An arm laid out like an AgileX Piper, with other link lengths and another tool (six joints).
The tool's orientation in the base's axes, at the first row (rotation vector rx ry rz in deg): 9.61 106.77 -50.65
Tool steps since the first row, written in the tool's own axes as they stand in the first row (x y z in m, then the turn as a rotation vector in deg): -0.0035 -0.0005 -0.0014 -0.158 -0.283 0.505; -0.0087 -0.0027 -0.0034 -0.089 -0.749 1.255; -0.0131 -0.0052 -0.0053 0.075 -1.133 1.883; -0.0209 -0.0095 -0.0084 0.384 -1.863 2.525; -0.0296 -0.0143 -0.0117 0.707 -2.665 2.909; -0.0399 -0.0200 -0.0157 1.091 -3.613 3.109; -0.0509 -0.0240 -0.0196 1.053 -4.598 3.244; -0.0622 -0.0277 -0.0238 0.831 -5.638 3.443; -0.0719 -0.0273 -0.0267 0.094 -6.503 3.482; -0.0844 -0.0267 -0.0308 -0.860 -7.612 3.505; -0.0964 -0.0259 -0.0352 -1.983 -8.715 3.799
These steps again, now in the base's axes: 0.0004 0.0015 0.0035 0.311 -0.485 0.169; 0.0003 0.0026 0.0094 0.608 -1.319 0.186; -0.0003 0.0031 0.0147 0.810 -2.041 0.108; -0.0010 0.0041 0.0241 0.788 -3.061 0.077; -0.0017 0.0051 0.0345 0.533 -3.970 0.124; -0.0026 0.0063 0.0468 0.043 -4.884 0.231; -0.0022 0.0089 0.0589 -0.315 -5.670 0.725; -0.0018 0.0119 0.0711 -0.566 -6.487 1.387; 0.0007 0.0166 0.0797 -0.610 -6.939 2.430; 0.0039 0.0230 0.0908 -0.682 -7.497 3.780; 0.0066 0.0296 0.1014 -0.471 -8.180 5.213
